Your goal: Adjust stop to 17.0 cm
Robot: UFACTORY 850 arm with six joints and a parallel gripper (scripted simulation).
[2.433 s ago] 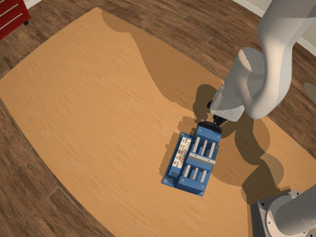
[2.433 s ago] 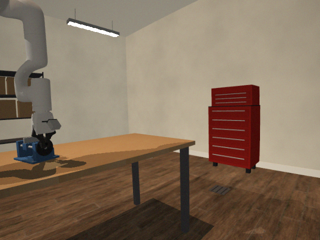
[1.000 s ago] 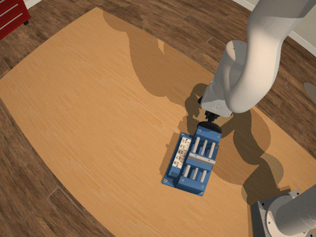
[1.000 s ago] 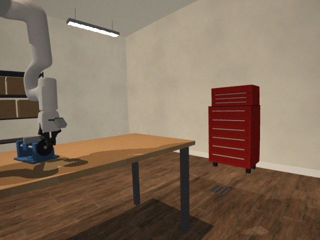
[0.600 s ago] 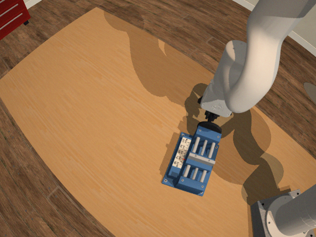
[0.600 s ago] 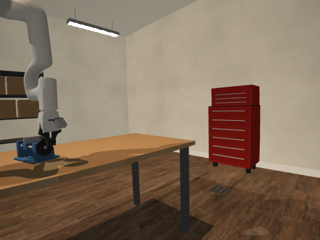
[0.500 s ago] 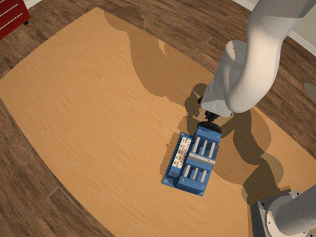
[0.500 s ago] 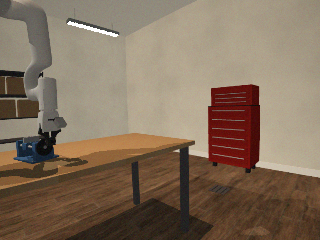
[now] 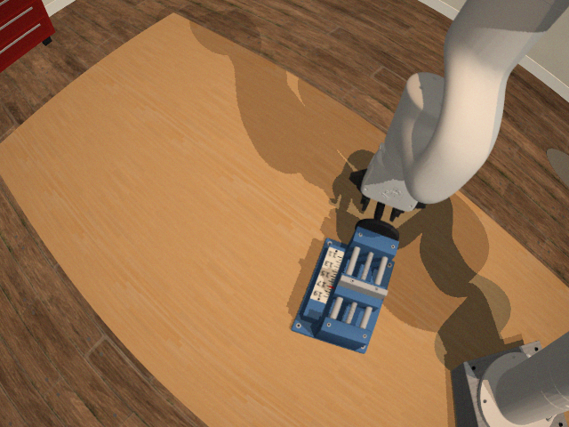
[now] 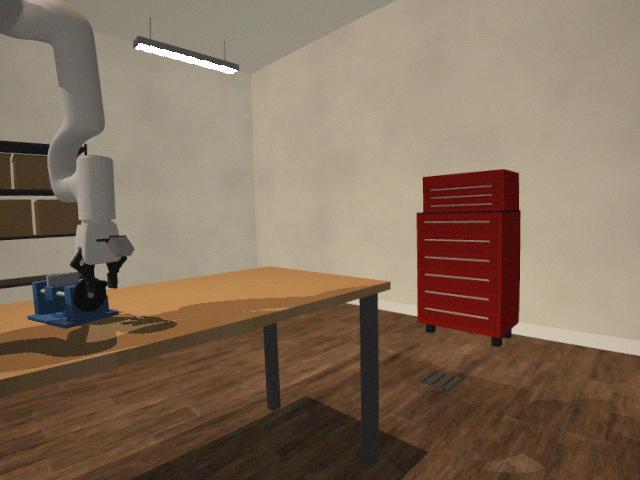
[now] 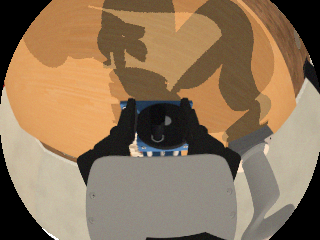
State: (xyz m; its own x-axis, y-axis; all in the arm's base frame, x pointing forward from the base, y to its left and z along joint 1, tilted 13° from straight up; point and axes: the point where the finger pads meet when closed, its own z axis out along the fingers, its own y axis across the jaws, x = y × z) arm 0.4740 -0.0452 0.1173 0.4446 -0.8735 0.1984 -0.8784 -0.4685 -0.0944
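Now: the black handwheel 10 mm behind my hand, 20 mm to the left of it and 10 mm below it. The rest, counted from my hand: grey stop bar (70 mm behind, 150 mm to the left, 20 mm below).
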